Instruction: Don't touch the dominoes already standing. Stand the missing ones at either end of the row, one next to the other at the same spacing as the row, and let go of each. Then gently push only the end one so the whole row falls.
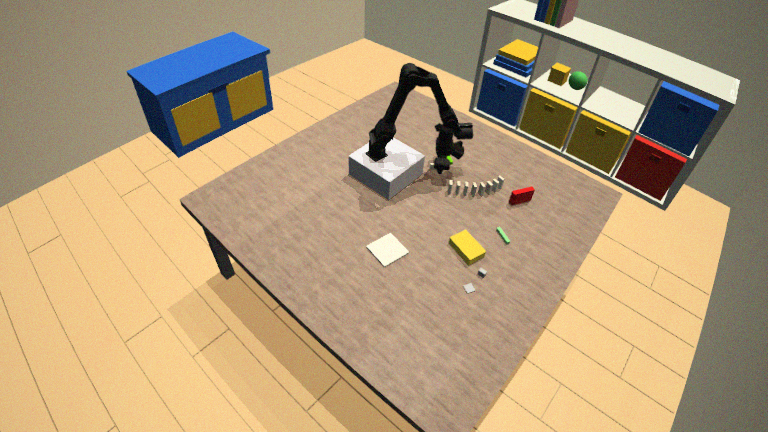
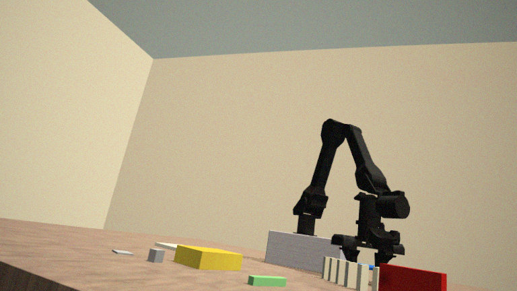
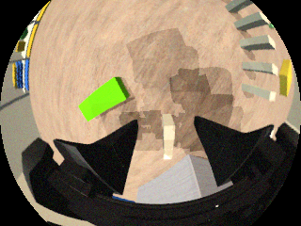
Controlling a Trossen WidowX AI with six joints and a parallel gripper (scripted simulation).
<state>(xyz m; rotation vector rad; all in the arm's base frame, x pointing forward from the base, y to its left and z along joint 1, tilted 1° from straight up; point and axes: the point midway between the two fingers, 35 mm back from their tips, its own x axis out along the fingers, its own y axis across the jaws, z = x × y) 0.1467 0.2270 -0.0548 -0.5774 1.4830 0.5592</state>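
The green stick is 40 cm ahead of my gripper tip and 8 cm to the right of it. Round my gripper tip: yellow block 36 cm ahead, 23 cm to the right, 1 cm above; then white tile 19 cm ahead, 45 cm to the right; then red block 33 cm ahead, 12 cm to the left, 2 cm above.
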